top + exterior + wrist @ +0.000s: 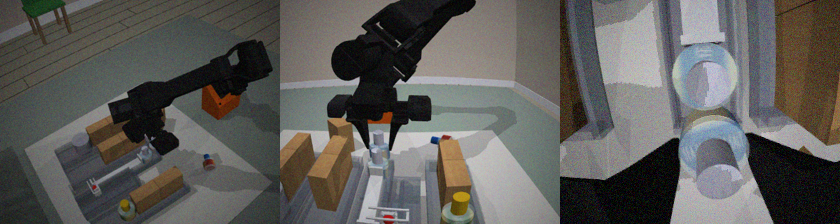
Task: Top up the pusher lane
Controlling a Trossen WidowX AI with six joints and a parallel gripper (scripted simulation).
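Now: gripper tip 9 cm past the brown box, 10 cm to the left of it and 1 cm above it. The rest, counted from my gripper tip: red mark 23 cm ahead, 1 cm to the left, 2 cm above; then grey can 16 cm ahead, 19 cm to the right, 2 cm below; then sprung lane 17 cm ahead, 3 cm below.
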